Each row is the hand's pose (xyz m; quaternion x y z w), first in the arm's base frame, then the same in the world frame.
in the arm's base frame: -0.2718 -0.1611 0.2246 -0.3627 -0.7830 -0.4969 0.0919
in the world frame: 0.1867 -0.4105 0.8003 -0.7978 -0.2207 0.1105 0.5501
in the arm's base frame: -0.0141 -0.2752 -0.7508 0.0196 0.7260 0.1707 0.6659
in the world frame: -0.7662 -0.2312 1.1013 -0.2965 -0.9032 0.1631 0.2641
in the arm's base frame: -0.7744 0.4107 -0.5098 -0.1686 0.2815 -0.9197 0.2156
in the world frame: -0.0537 0.5352 1.2086 0.7977 -0.2911 0.3542 0.3917
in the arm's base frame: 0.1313 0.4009 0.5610 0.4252 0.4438 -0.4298 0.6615
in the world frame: 0.2974 -0.2020 0.0684 0.0998 -0.6223 0.7606 0.1555
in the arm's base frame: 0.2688 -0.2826 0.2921 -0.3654 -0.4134 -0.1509 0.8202
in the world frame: -0.0818 -0.7331 0.4324 -0.4605 0.5903 0.0552 0.6607
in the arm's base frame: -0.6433 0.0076 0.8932 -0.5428 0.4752 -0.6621 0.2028
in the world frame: 0.9621 -0.3865 0.6922 0.6994 -0.4847 -0.0704 0.5205
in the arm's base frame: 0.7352 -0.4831 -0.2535 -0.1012 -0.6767 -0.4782 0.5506
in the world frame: -0.8154 -0.8648 0.4318 -0.6666 0.1495 -0.2296 0.6933
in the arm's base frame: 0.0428 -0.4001 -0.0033 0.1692 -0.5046 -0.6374 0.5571
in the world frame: -0.2068 -0.6409 0.7902 -0.6332 0.1521 -0.5453 0.5279
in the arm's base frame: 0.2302 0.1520 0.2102 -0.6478 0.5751 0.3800 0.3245
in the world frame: -0.0739 -0.3173 0.2773 -0.1527 -0.7338 -0.5976 0.2847
